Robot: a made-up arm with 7 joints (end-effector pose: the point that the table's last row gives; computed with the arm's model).
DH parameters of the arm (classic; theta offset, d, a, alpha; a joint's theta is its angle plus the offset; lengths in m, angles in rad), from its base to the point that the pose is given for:
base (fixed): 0 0 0 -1.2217
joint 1: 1.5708 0 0 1.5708
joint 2: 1.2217 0 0 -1.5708
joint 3: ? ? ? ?
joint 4: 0 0 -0.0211 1.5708
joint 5: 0 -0.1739 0 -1.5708
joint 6: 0 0 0 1.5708
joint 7: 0 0 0 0
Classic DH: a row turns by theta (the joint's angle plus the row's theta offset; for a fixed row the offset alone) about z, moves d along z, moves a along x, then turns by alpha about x.
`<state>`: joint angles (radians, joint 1 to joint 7).
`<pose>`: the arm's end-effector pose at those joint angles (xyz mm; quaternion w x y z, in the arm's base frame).
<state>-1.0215 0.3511 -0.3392 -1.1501 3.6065 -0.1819 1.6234</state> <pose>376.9 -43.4 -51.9 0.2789 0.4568 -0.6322 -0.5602</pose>
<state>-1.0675 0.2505 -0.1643 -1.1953 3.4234 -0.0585 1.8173</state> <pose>373.6 -58.3 -22.1 0.2681 0.4484 -0.7354 -0.4315</pose>
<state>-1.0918 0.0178 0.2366 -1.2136 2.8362 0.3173 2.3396</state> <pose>371.0 -65.3 -15.0 0.2170 0.4087 -0.8627 -0.2043</pose>
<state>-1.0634 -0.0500 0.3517 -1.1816 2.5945 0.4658 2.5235</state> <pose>372.8 -63.7 -37.1 0.2020 0.3944 -0.8745 -0.1975</pose>
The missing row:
joint 3: -1.5708 -0.2488 0.0279 -1.5708
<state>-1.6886 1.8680 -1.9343 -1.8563 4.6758 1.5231 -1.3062</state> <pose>205.8 213.6 27.2 0.2458 -0.8470 -0.4707 0.0253</pose>
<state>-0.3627 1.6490 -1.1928 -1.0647 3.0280 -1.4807 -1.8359</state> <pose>145.9 349.7 -93.9 0.4973 0.8398 -0.1576 0.1503</pose>
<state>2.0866 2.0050 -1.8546 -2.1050 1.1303 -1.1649 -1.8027</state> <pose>-117.5 138.0 185.6 0.7782 -0.3567 0.2680 -0.4419</pose>
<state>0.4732 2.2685 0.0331 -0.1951 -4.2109 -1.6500 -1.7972</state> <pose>102.9 335.5 240.5 0.3125 -0.9475 0.0624 -0.0258</pose>
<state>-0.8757 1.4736 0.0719 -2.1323 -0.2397 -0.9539 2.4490</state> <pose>167.5 118.0 151.9 0.4456 -0.4675 -0.4712 -0.6008</pose>
